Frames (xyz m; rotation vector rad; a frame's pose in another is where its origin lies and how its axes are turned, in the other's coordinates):
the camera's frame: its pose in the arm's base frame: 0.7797 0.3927 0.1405 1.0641 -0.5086 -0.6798
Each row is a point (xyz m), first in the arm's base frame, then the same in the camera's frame.
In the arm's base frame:
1: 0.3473 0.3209 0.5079
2: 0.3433 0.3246 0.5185
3: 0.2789 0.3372 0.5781
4: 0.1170 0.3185 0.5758
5: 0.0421 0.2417 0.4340
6: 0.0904 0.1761 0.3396
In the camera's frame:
1: -0.2268 0.2011 0.4850
2: -0.2317 0.2110 0.4897
3: -0.2819 0.2528 0.5495
4: -0.3806 0.2031 0.6693
5: -0.3852 0.0300 0.7098
6: -0.3098 -0.0646 0.6794

